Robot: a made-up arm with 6 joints.
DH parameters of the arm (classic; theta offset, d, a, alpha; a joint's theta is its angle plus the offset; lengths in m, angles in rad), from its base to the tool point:
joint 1: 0 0.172 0 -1.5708
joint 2: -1.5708 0 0.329 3.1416
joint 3: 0 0 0 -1.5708
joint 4: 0 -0.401 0 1.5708
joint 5: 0 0.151 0 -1.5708
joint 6: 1.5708 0 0 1.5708
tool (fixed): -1.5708 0 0 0
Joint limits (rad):
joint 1: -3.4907..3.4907
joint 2: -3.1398..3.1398
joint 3: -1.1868..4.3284
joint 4: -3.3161..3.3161
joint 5: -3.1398..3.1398
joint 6: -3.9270..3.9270
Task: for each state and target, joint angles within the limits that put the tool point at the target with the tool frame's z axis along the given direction. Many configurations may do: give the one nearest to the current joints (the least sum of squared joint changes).
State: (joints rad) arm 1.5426 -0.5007 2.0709 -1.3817 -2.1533 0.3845
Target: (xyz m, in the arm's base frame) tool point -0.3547 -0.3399 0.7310 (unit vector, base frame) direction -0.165 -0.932 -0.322
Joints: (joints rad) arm 0.9624 -0.5405 2.1572 -2.2666 -1.7538 0.8652
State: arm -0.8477 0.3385 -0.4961 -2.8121 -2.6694 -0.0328
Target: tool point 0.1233 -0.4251 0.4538 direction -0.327 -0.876 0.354
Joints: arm -1.6311 0.0540 -0.1278 -3.3161 -2.1639 0.1819
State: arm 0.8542 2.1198 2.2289 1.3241 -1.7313 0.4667
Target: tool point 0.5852 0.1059 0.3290 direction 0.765 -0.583 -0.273
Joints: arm 0.1782 2.0376 2.4697 1.5741 -2.5499 0.5496
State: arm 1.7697 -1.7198 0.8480 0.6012 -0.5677 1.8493
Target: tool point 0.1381 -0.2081 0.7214 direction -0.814 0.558 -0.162
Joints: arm 1.5225 -1.0733 0.2023 0.2002 -0.0117 1.9443
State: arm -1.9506 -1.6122 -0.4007 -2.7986 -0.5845 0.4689
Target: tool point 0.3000 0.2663 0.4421 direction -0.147 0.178 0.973
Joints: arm -2.0600 -1.9715 -0.0771 -2.7517 -1.2746 0.1117
